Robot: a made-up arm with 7 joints.
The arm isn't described. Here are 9 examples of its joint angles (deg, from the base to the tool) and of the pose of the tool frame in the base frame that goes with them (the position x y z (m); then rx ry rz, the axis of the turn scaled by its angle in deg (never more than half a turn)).
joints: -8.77 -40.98 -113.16 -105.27 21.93 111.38 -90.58
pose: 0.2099 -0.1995 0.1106 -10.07 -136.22 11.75
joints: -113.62 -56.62 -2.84 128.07 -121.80 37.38 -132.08
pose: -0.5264 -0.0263 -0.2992 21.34 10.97 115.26
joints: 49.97 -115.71 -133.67 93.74 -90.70 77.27 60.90
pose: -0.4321 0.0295 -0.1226 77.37 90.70 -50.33
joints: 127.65 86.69 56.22 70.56 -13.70 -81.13 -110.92
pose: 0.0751 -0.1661 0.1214 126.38 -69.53 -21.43
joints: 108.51 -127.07 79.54 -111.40 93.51 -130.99 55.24
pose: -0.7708 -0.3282 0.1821 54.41 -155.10 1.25
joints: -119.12 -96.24 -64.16 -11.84 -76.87 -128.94 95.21
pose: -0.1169 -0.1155 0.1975 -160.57 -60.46 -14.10
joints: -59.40 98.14 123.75 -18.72 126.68 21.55 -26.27
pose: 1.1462 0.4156 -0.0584 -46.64 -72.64 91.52
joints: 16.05 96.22 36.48 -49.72 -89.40 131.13 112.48
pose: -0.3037 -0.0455 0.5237 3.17 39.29 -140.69
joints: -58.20 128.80 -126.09 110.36 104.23 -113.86 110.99
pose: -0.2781 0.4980 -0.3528 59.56 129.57 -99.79
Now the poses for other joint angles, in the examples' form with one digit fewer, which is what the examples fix.
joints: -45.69 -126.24 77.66 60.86 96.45 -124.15 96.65
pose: 0.579 -0.250 0.923 -140.9 -46.1 -63.3
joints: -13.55 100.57 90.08 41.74 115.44 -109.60 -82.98
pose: 0.283 -0.142 1.285 -121.4 -31.9 -46.6
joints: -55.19 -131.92 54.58 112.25 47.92 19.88 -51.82
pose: 0.720 0.029 -0.080 59.9 50.6 -104.1
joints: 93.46 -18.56 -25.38 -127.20 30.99 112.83 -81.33
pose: -0.275 0.011 0.426 -68.6 60.5 -8.5
